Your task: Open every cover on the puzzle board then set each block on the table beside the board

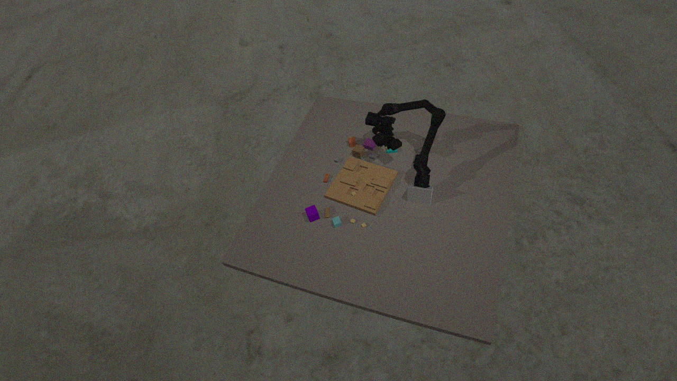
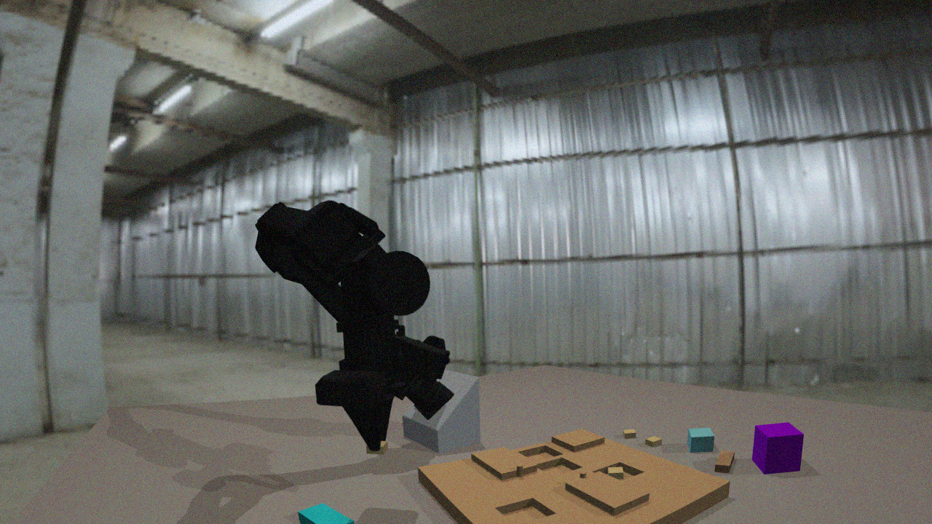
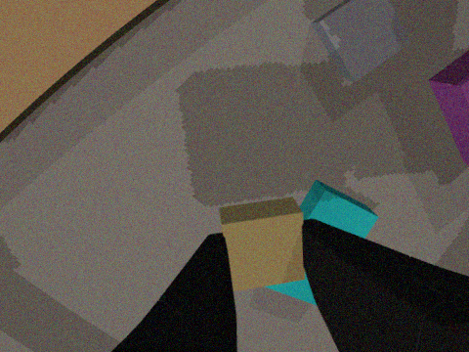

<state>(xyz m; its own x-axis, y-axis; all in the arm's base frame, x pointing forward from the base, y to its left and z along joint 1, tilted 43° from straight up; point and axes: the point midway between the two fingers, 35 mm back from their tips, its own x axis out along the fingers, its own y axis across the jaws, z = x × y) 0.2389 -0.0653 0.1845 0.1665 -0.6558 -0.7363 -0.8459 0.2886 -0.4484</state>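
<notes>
My gripper tip is 9 cm above the teal block, 7 cm to the left of it and 1 cm short of it. The rest, counted from my gripper tip: magenta block (14 cm ahead, 8 cm below, 7 cm to the right); brown block (17 cm ahead, 7 cm below, 2 cm to the left); orange cube (24 cm ahead, 7 cm below, 4 cm to the right).
</notes>
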